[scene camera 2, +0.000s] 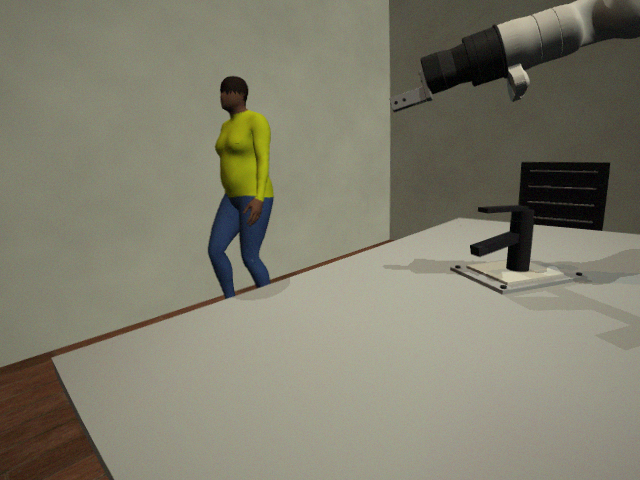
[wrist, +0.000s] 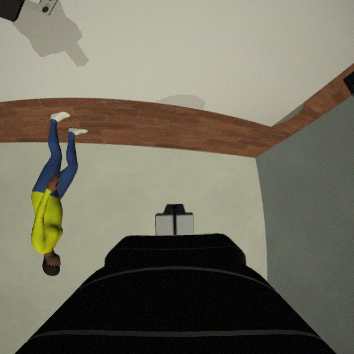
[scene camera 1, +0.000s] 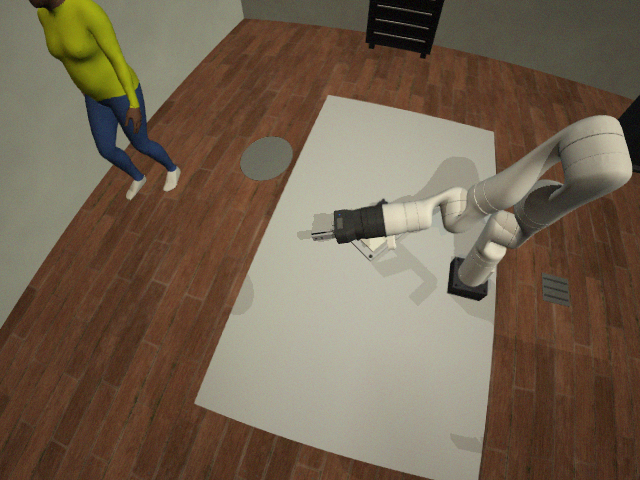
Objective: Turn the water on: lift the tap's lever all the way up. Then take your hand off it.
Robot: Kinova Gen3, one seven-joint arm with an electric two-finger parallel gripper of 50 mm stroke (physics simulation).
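Seen in the pictures: gripper, fingertip midpoint: (scene camera 2: 391, 105) (wrist: 174, 214) (scene camera 1: 312, 236); arm's base, link origin: (scene camera 1: 470, 274).
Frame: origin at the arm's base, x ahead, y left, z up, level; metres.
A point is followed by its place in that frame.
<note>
The black tap (scene camera 2: 521, 242) @(x 0.333, y -0.149, z 0.022 m) stands upright on its light base plate (scene camera 2: 502, 287) @(x 0.353, y -0.038, z -0.048 m) (scene camera 1: 371, 256) @(x 0.350, y -0.042, z -0.046 m) on the white table. Its lever (scene camera 2: 499, 209) @(x 0.378, y -0.102, z 0.095 m) is the thin bar at the top and lies about level, above the thicker spout (scene camera 2: 492, 243) @(x 0.386, y -0.097, z 0.024 m). In the first scene view the arm hides most of the tap. My gripper (scene camera 1: 313, 236) @(x 0.533, y 0.096, z 0.286 m) (scene camera 2: 393, 104) @(x 0.533, y 0.096, z 0.286 m) (wrist: 174, 214) @(x 0.533, y 0.096, z 0.286 m) is shut and empty. It hangs in the air well above the tap, out beyond the lever's free end, touching nothing. In the wrist view a corner of the base plate (wrist: 47, 6) @(x 0.459, y -0.133, z -0.050 m) shows at the top left; the lever cannot be made out there.
The white table (scene camera 1: 330, 372) @(x 0.437, y 0.376, z -0.058 m) (scene camera 2: 310, 392) @(x 0.498, y 0.396, z -0.058 m) carries the arm's black base (scene camera 1: 466, 289) @(x 0.018, y 0.058, z 0.001 m) at its right edge. A person in a yellow top (scene camera 1: 95, 56) (scene camera 2: 242, 155) (wrist: 47, 220) stands beyond the table by the wall. A black drawer cabinet (scene camera 1: 403, 25) (scene camera 2: 563, 193) stands behind.
</note>
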